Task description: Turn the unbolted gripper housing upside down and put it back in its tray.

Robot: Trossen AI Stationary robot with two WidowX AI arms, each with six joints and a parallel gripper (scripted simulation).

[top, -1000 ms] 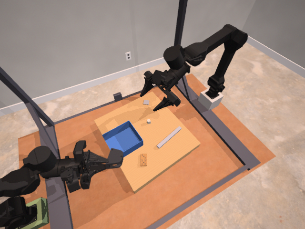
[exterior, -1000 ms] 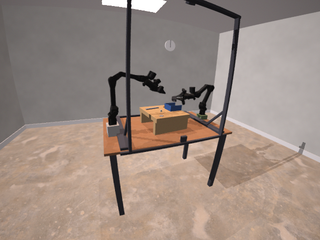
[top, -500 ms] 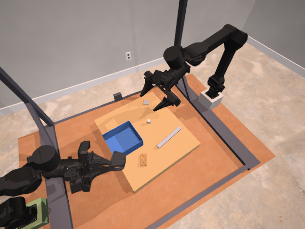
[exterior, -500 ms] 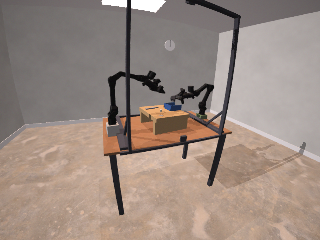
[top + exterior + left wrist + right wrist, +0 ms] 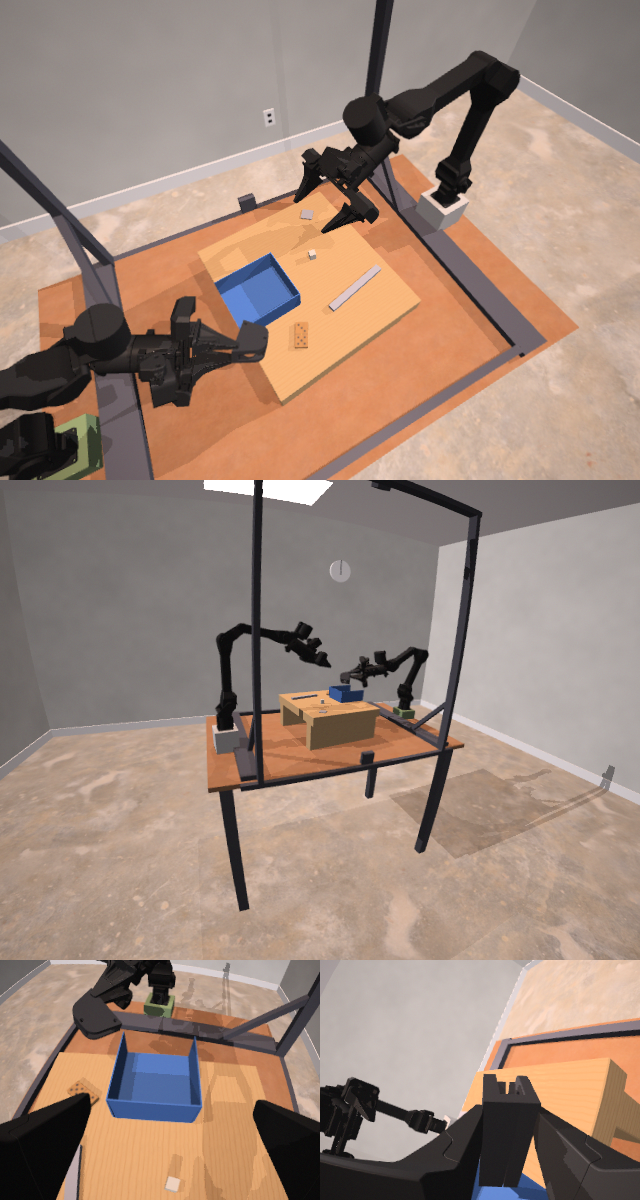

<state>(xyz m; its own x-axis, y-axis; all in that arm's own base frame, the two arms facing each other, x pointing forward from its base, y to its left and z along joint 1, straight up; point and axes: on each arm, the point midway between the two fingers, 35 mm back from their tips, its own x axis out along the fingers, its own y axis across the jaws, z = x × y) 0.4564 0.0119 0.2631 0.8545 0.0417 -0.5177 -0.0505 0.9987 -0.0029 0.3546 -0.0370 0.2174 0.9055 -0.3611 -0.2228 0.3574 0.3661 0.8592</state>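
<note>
Now: the gripper housing 5 cm to the left of my right hand, 2 cm below it and 1 cm ahead of it. Also, from my right hand: wooden platform (23 cm to the left, 17 cm below, 9 cm behind); then blue tray (15 cm to the left, 9 cm below, 9 cm behind); then small cube (28 cm to the left, 12 cm behind, 10 cm below).
</note>
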